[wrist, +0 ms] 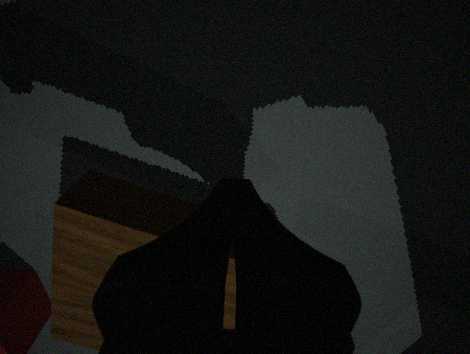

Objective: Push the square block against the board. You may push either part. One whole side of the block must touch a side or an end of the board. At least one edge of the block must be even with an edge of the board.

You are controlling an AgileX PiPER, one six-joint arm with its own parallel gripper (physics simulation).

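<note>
A brown wooden part (75, 270) with visible grain lies at the lower left of the wrist view. Its upper side face is dark, and its right portion is hidden behind my gripper (234, 200). I cannot tell whether this part is the square block or the board. My gripper is shut, with nothing between the fingers, and its black shape covers the lower middle. Brown wood also shows through the narrow slit between the fingers. Whether the block and the board touch is hidden.
A dark red object (22, 305) is cut off by the lower left edge of the view, left of the wooden part. Broad dark shadows lie over the grey table top (325, 175). The picture is very dim.
</note>
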